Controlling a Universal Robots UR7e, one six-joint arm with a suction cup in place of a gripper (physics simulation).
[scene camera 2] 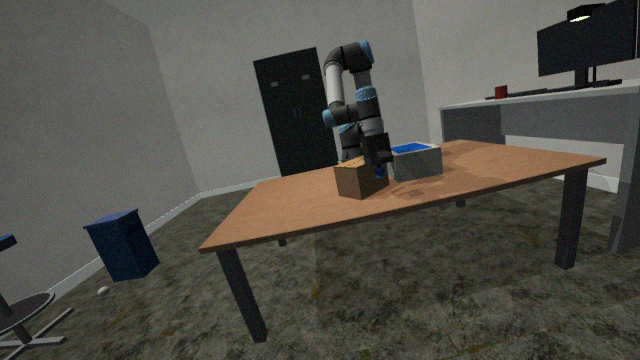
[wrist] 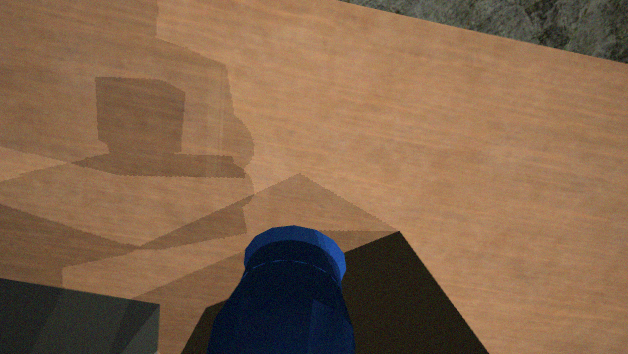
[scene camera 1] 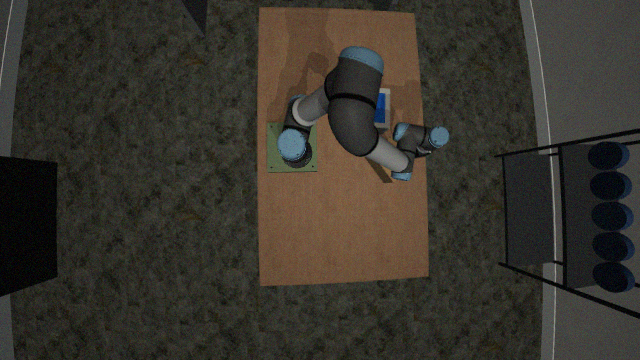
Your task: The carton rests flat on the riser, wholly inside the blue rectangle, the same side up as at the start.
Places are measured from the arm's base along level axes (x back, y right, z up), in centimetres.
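Where they show: hand, tool point: [scene camera 2: 380, 176] [wrist: 294, 266].
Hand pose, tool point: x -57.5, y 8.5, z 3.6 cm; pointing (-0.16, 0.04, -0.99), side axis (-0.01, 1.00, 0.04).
Things, the pixels of their top centre, and the offset from my tool point. Level surfaces: height alone.
- brown carton, top centre: [scene camera 2: 359, 160] [scene camera 1: 392, 159] dx +13.4, dy +2.6, dz +4.7 cm
- wooden table, surface height: dz -8.3 cm
- grey riser, top centre: [scene camera 2: 407, 147] [scene camera 1: 365, 106] dx +21.7, dy -24.6, dz +3.7 cm
- blue rectangle, top centre: [scene camera 2: 407, 147] [scene camera 1: 365, 106] dx +21.7, dy -24.6, dz +3.7 cm
The brown carton [scene camera 2: 353, 181] [wrist: 395, 299] stands on the wooden table [scene camera 1: 340, 223] [scene camera 2: 291, 206] [wrist: 439, 154], just left of the grey riser [scene camera 2: 416, 166] [wrist: 65, 321]. The riser's top carries the blue rectangle [scene camera 1: 381, 109] [scene camera 2: 409, 147], which is bare. My blue suction cup [scene camera 2: 380, 172] [wrist: 293, 239] points down between carton and riser. It is below the carton's top edge and close against the carton's shaded side face. It is not on the carton's top and carries nothing. In the overhead view the arm's wrist [scene camera 1: 413, 143] hides the cup and most of the carton.
The arm's green base plate [scene camera 1: 273, 147] sits at the table's left edge. A grey desk [scene camera 2: 536, 103] with a monitor stands behind right. A blue bin [scene camera 2: 121, 243], a dark cabinet [scene camera 2: 295, 111] and a rack [scene camera 1: 559, 206] stand off the table.
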